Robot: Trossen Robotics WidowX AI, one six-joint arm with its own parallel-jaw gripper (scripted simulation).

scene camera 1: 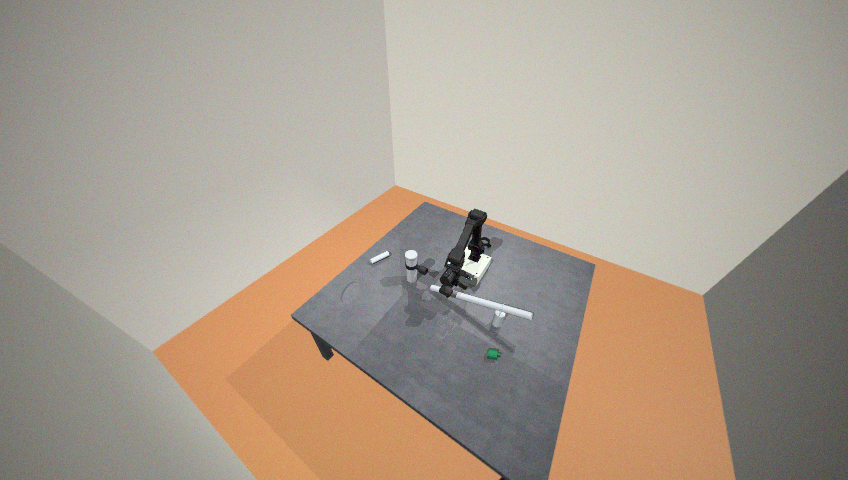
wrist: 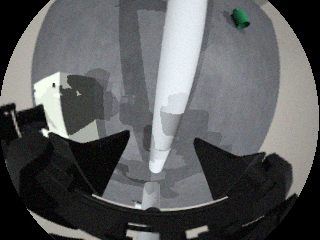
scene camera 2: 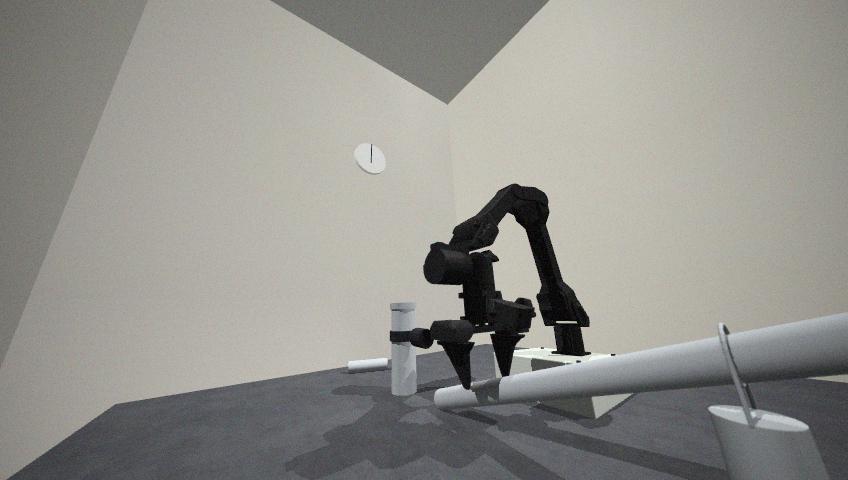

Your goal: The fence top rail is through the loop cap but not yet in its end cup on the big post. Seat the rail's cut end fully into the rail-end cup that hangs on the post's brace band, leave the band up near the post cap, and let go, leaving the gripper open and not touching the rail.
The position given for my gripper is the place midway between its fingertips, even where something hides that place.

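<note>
My gripper (scene camera 2: pixel 487 383) is open and holds nothing, and I can see it at (wrist: pixel 163 137) as well. There is a long white top rail (scene camera 2: pixel 702 363) in the scene, and with it a big white post (scene camera 2: pixel 404 382).
</note>
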